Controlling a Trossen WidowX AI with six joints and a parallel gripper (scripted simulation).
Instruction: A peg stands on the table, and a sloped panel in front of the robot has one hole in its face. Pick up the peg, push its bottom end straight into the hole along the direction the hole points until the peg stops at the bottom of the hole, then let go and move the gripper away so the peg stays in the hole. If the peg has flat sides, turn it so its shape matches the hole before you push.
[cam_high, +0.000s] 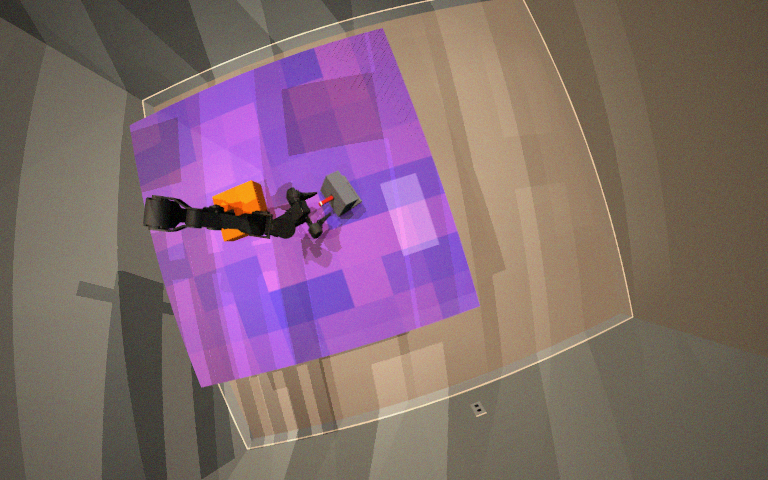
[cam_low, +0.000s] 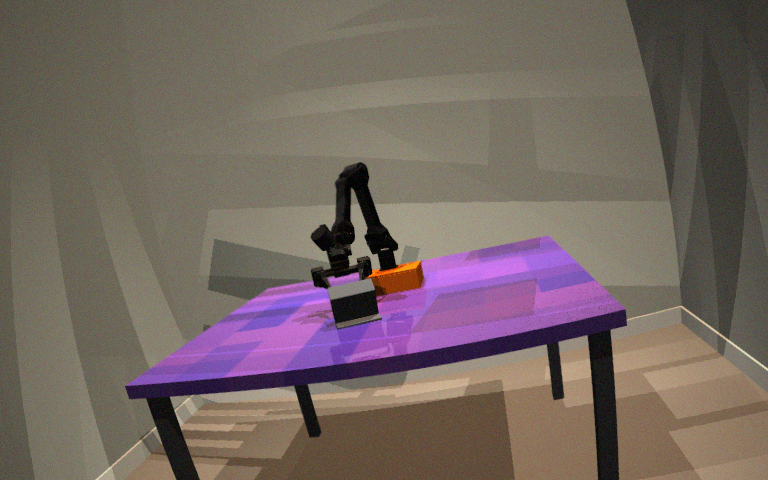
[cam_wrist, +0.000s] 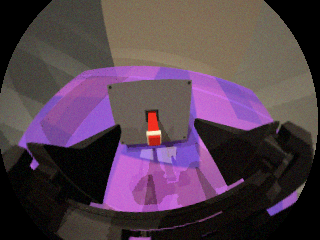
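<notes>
Right now my gripper tip is 10 mm to the right of the dark red peg and 10 mm above it. The rest, counted from my gripper tip: grey sloped panel 50 mm ahead, 20 mm to the left, 40 mm below.
</notes>
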